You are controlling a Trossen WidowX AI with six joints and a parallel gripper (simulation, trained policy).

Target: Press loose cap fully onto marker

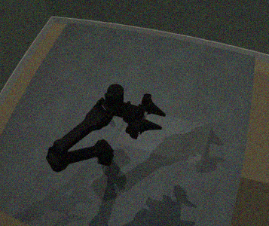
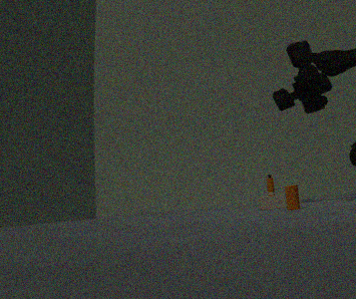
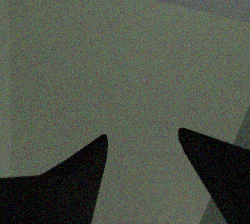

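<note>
Right now my gripper tip is 320 mm to the right of the orange cap, 310 mm above it and 110 mm short of it. Round my gripper tip: orange marker (270 mm below, 190 mm to the left, 150 mm ahead); pale holder block (320 mm below, 190 mm to the left, 150 mm ahead).
</note>
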